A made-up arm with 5 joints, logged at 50 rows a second.
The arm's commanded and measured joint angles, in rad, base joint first. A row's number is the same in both.
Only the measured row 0 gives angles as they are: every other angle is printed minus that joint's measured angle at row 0.
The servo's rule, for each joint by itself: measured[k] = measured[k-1] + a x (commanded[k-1-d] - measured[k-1]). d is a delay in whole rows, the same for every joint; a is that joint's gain. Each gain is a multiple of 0.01, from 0.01 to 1. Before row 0 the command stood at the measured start. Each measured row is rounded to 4 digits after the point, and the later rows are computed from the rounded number. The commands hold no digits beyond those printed.
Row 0, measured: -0.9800 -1.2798 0.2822 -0.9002 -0.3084
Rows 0 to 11, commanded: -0.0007 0.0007 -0.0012 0.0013 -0.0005; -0.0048 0.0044 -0.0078 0.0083 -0.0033; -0.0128 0.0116 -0.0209 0.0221 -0.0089; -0.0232 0.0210 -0.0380 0.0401 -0.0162; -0.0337 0.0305 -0.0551 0.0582 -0.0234; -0.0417 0.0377 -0.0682 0.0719 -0.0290; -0.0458 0.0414 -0.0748 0.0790 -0.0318; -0.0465 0.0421 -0.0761 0.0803 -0.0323; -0.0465 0.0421 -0.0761 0.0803 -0.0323; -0.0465 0.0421 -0.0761 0.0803 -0.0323; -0.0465 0.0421 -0.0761 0.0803 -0.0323; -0.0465 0.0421 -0.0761 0.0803 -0.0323
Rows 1 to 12, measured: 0.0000 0.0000 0.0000 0.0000 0.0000; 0.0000 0.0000 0.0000 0.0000 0.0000; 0.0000 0.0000 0.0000 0.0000 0.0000; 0.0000 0.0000 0.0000 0.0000 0.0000; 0.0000 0.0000 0.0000 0.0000 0.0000; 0.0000 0.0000 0.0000 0.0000 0.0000; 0.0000 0.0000 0.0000 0.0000 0.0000; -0.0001 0.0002 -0.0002 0.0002 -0.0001; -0.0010 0.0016 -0.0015 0.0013 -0.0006; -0.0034 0.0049 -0.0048 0.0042 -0.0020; -0.0074 0.0102 -0.0104 0.0092 -0.0044; -0.0127 0.0169 -0.0180 0.0161 -0.0076
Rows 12 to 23, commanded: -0.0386 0.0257 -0.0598 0.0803 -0.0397; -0.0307 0.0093 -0.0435 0.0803 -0.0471; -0.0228 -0.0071 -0.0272 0.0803 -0.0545; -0.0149 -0.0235 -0.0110 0.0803 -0.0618; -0.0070 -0.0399 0.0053 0.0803 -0.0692; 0.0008 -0.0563 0.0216 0.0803 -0.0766; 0.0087 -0.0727 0.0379 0.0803 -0.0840; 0.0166 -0.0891 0.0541 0.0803 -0.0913; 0.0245 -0.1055 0.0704 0.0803 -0.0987; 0.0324 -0.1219 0.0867 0.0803 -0.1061; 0.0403 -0.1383 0.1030 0.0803 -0.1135; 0.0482 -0.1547 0.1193 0.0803 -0.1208
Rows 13 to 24, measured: -0.0185 0.0238 -0.0265 0.0239 -0.0112; -0.0240 0.0296 -0.0347 0.0316 -0.0147; -0.0285 0.0337 -0.0417 0.0384 -0.0177; -0.0321 0.0365 -0.0475 0.0443 -0.0202; -0.0350 0.0383 -0.0524 0.0493 -0.0223; -0.0373 0.0396 -0.0564 0.0536 -0.0240; -0.0391 0.0404 -0.0597 0.0573 -0.0254; -0.0390 0.0355 -0.0597 0.0605 -0.0278; -0.0373 0.0269 -0.0569 0.0633 -0.0311; -0.0344 0.0157 -0.0519 0.0657 -0.0351; -0.0305 0.0028 -0.0449 0.0677 -0.0396; -0.0258 -0.0113 -0.0364 0.0695 -0.0446
